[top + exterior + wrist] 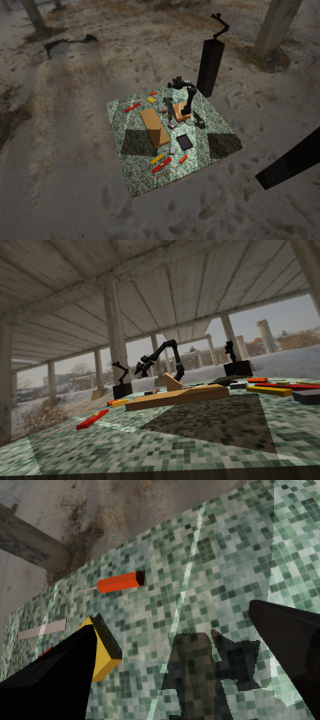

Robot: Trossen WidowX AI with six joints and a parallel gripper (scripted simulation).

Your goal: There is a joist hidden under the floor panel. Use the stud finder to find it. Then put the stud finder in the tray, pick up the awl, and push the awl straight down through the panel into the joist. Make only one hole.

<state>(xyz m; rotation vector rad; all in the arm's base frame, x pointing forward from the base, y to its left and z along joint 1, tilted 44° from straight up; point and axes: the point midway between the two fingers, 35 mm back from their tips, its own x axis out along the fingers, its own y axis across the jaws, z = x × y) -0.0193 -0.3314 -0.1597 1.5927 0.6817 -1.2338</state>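
Right now my gripper tip is 20 cm short of the stud finder, 18 cm to the right of it and 18 cm above it. From my gripper tip the other things lie so: yellow block 25 cm ahead, 5 cm to the right, 17 cm below; then orange-handled awl 20 cm ahead, 28 cm to the left, 18 cm below; then black tray 17 cm ahead, 69 cm to the left, 18 cm below.
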